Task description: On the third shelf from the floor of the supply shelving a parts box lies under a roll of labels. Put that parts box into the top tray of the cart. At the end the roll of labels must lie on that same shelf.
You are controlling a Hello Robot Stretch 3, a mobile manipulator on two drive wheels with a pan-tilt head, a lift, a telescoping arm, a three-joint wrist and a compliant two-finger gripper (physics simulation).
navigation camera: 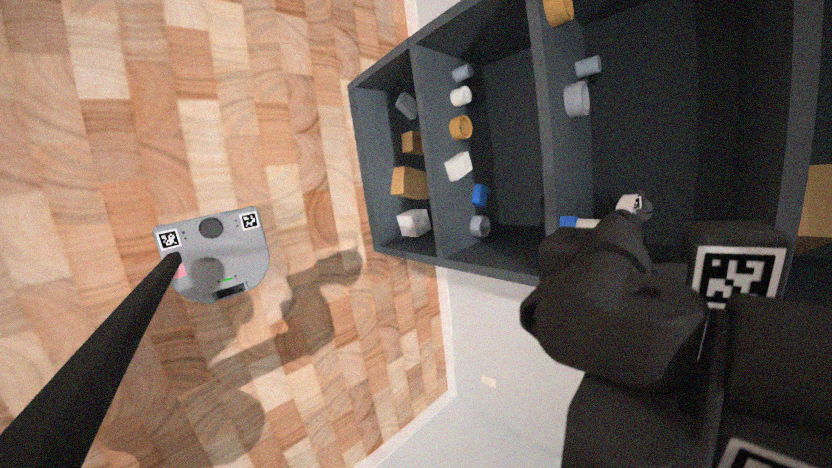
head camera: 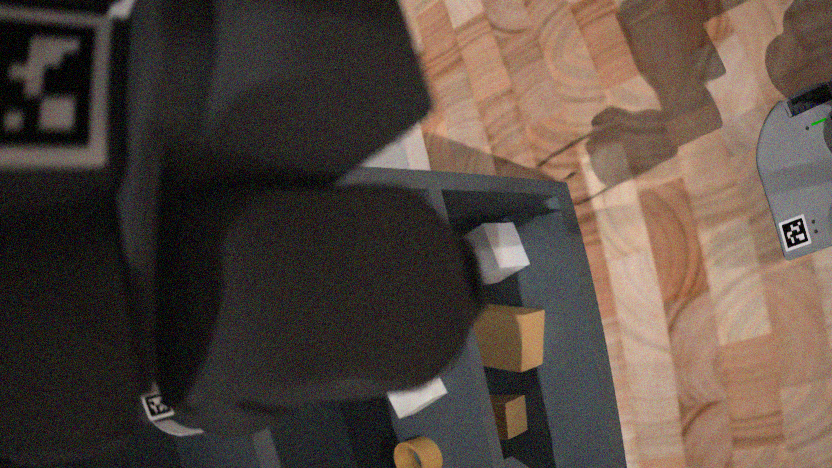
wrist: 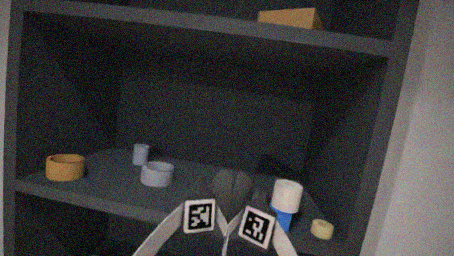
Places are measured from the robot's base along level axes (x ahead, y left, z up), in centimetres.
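Pixels of known places: gripper, fingertip midpoint: (navigation camera: 635, 207); robot's base, link origin: (navigation camera: 211, 226).
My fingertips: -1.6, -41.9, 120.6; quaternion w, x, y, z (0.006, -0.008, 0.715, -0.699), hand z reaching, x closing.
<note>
Ahead of a thing's pixels: the offset from my fingertips to its middle, as dx, dy, dz. Level surfaces: height alone.
The parts box, a blue block {-13.3, -38.3, -19.5} (wrist: 283, 220) (navigation camera: 567, 221), stands on the third shelf {dz -21.5} (wrist: 100, 202) (navigation camera: 567, 162). The roll of labels, a white cylinder {-14.2, -38.6, -14.5} (wrist: 287, 196) (navigation camera: 587, 222), sits upright on top of it. In the navigation view the arm hides part of the roll. My gripper (wrist: 231, 187) (navigation camera: 641, 203) has its fingertips together, with nothing seen between them. In the wrist view it is left of the roll and box, with a gap between. In the head view the wrist hides the box and roll. The cart does not show.
A yellow ring (wrist: 322, 229) lies right of the box. A grey ring (wrist: 157, 174), a grey cylinder (wrist: 140, 154) and an orange ring (wrist: 65, 167) stand at the left. An orange box (wrist: 287, 18) is on the shelf above. Lower shelves hold several items.
</note>
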